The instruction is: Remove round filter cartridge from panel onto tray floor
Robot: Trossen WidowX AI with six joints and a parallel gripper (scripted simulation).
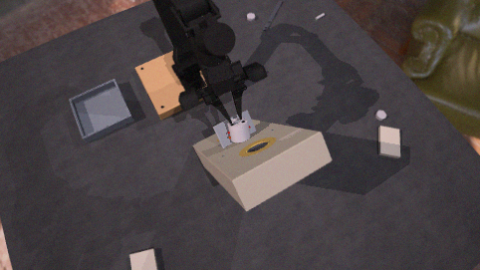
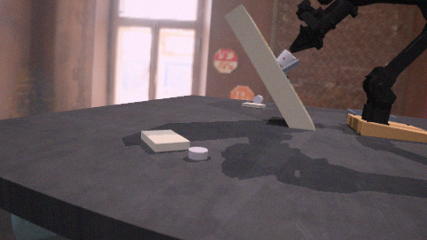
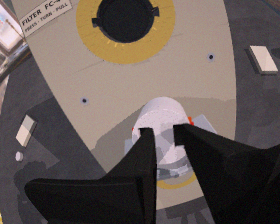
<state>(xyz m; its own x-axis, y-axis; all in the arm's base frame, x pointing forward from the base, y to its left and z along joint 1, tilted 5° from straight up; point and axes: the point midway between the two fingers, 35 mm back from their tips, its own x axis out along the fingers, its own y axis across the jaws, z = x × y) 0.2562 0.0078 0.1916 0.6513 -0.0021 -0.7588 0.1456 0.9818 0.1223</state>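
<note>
Now: gripper tip 1 cm short of the white filter cartridge and 2 cm above it. The rest, counted from my gripper tip: beige service panel 5 cm ahead, 5 cm below.
</note>
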